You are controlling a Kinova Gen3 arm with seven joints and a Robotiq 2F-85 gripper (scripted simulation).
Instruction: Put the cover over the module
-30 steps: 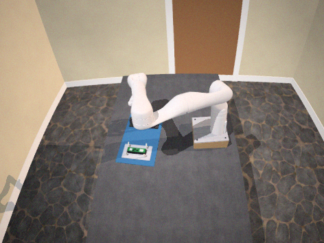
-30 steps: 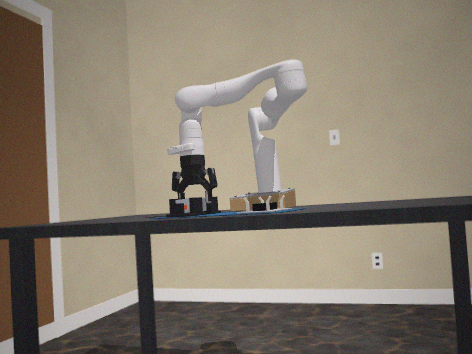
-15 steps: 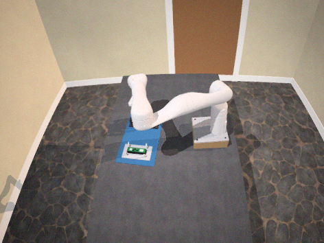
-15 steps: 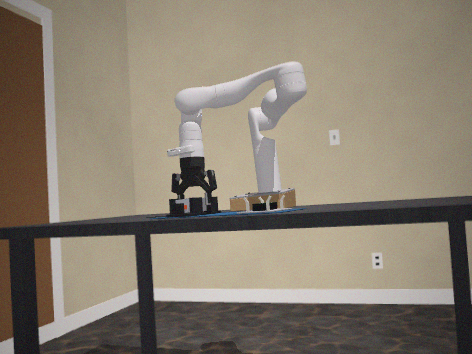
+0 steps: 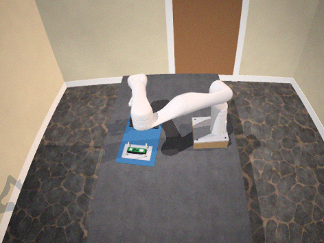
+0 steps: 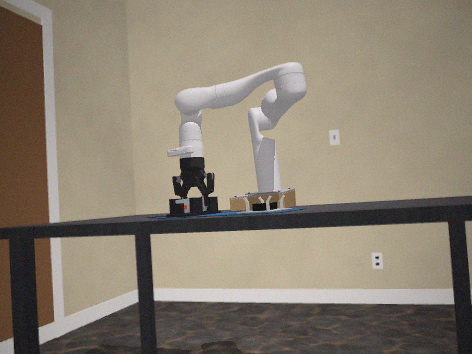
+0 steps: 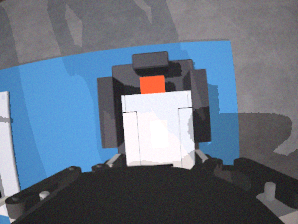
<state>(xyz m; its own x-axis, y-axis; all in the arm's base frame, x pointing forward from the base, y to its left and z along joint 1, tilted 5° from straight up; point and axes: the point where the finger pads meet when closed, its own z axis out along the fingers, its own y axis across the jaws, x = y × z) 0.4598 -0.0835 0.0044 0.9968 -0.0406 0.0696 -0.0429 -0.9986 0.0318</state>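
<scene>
My hand is right at the white cover.
</scene>
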